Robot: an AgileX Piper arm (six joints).
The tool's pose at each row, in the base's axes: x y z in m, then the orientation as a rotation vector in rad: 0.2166 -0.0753 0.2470 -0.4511 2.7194 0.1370; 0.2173 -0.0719 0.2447 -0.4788 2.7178 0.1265; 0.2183 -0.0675 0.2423 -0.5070 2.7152 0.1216; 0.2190 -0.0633 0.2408 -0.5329 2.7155 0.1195; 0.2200 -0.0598 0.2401 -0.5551 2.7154 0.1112; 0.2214 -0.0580 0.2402 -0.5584 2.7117 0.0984; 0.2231 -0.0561 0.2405 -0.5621 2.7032 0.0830; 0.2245 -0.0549 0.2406 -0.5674 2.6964 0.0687; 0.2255 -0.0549 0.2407 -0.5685 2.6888 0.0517; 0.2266 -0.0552 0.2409 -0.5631 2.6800 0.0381; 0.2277 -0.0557 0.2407 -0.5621 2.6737 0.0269; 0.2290 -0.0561 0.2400 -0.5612 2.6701 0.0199; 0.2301 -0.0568 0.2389 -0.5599 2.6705 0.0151
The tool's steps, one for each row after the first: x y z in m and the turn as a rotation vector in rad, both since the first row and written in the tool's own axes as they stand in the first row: -0.0007 0.0029 0.0029 0.0031 0.0041 -0.0205; -0.0020 0.0066 0.0061 0.0022 0.0073 -0.0408; -0.0032 0.0103 0.0084 -0.0005 0.0127 -0.0585; -0.0049 0.0133 0.0100 0.0016 0.0178 -0.0747; -0.0067 0.0145 0.0106 0.0103 0.0159 -0.0793; -0.0088 0.0158 0.0113 0.0213 0.0098 -0.0854; -0.0104 0.0164 0.0119 0.0311 0.0056 -0.0922; -0.0113 0.0161 0.0121 0.0435 0.0001 -0.0966; -0.0123 0.0155 0.0123 0.0549 -0.0081 -0.0964; -0.0130 0.0146 0.0128 0.0636 -0.0132 -0.0984; -0.0138 0.0138 0.0138 0.0691 -0.0162 -0.0994; -0.0141 0.0127 0.0151 0.0726 -0.0155 -0.0991
